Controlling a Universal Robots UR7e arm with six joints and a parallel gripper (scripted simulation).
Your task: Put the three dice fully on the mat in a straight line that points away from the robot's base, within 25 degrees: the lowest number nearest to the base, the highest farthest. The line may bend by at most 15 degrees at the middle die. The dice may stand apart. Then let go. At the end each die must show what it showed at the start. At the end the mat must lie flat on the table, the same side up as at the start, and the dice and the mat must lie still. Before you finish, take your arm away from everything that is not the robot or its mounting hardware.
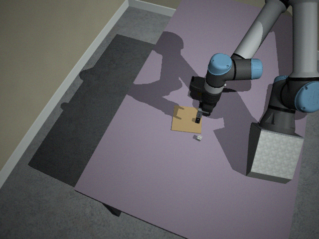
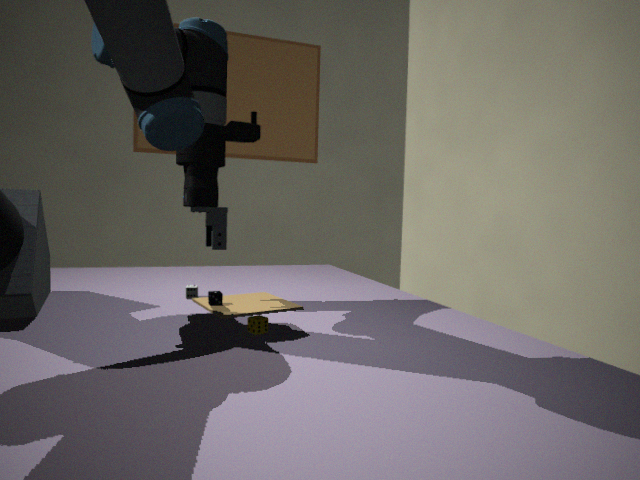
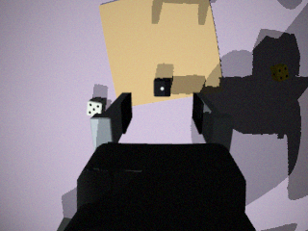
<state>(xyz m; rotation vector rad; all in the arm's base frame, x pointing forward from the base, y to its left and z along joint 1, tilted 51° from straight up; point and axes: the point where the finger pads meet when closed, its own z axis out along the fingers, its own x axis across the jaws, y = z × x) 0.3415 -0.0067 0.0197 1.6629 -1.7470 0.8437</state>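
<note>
My gripper is now 20 mm short of the yellow die, 170 mm to the left of it and 100 mm above it. Round my hand: white die 20 mm behind, 90 mm to the left, 100 mm below; then tan mat 50 mm ahead, 110 mm below; then black die 100 mm below.
</note>
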